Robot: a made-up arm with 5 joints.
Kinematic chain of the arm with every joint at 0, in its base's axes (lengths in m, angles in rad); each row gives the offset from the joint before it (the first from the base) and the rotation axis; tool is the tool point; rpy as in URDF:
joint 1: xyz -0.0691 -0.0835 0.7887 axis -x
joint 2: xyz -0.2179 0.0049 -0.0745 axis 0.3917 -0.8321 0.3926
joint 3: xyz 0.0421 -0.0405 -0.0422 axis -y
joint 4: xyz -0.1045 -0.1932 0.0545 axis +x
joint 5: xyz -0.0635 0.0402 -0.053 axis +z
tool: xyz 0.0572 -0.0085 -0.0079 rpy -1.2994 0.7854 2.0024
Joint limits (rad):
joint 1: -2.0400..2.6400
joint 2: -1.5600..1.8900
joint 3: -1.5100..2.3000
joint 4: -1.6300..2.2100
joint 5: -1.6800..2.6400
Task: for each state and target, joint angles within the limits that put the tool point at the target. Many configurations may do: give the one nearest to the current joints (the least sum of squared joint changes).
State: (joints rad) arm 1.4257 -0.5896 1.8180 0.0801 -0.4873
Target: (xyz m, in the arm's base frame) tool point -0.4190 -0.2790 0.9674
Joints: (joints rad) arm 1.1806 -0.9224 1.5381 0.1377 -0.5445
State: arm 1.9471 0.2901 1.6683 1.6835 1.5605
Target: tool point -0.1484 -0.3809 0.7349
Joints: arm 1.2103 0.7720 1.8087 1.2469 1.4798
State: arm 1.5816 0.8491 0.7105 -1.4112 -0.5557
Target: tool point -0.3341 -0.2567 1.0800
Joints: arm 1.5840 0.2704 0.4899 -1.5332 -0.6631
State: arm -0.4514 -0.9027 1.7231 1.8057 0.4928
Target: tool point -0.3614 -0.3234 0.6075
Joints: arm 0.2165 -0.3977 2.1586 1.6660 0.2758
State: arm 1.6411 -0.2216 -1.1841 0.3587 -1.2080
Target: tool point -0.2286 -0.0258 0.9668
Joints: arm 1.4827 -0.6888 -1.5100 0.7974 -1.3493
